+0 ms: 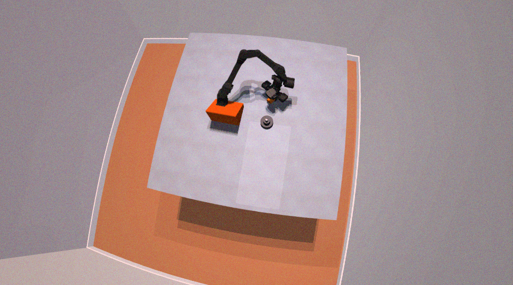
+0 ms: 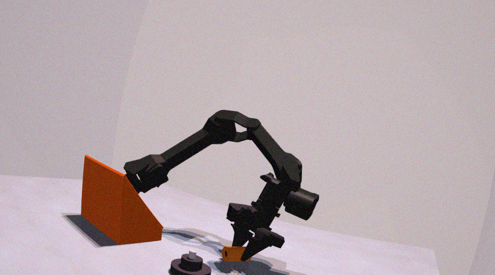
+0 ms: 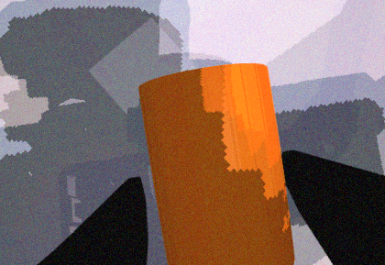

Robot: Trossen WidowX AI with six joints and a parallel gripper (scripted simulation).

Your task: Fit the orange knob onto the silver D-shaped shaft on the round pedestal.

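Now: the orange knob 10 mm to the left of my gripper tip and 10 mm above it. Also, from my gripper tip: round pedestal: 170 mm to the right, 20 mm above.
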